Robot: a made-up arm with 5 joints.
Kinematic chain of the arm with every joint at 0, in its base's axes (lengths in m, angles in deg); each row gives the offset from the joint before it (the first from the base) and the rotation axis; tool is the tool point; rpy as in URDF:
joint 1: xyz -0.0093 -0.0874 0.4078 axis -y
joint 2: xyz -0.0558 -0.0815 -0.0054 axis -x
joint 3: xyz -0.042 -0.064 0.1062 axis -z
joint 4: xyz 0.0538 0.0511 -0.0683 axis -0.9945 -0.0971 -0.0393
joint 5: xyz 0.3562 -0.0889 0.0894 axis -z
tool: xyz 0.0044 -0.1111 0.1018 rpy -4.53 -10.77 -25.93
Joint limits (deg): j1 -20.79..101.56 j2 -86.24..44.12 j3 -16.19..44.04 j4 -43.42..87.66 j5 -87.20..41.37
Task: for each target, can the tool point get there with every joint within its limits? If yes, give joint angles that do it. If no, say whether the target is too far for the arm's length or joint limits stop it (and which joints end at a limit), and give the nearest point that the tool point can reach.
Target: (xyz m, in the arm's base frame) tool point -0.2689 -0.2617 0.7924
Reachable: yes | joints 79.69 -13.45 3.54 50.44 -19.65
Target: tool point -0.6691 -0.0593 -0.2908
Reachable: no: too far | nearest point -0.1365 -0.2227 -0.0798 | short by 0.596 m
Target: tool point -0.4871 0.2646 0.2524
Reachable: no: joint limits stop it (at a limit: joint 1, joint 3, joint 4) | nearest point -0.3171 0.0804 0.4916 | short by 0.346 m
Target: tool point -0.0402 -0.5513 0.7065
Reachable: yes | joints 74.55 4.17 17.14 -30.64 -16.36
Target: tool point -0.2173 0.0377 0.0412
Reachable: no: joint limits stop it (at a limit: joint 1, joint 2, joint 3, joint 4) | nearest point -0.1467 -0.2311 -0.0410 | short by 0.290 m
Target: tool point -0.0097 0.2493 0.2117
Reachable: no: joint limits stop it (at a limit: joint 1, joint 2, joint 3, joint 4, joint 5) | nearest point 0.1059 0.1964 0.3636 | short by 0.198 m
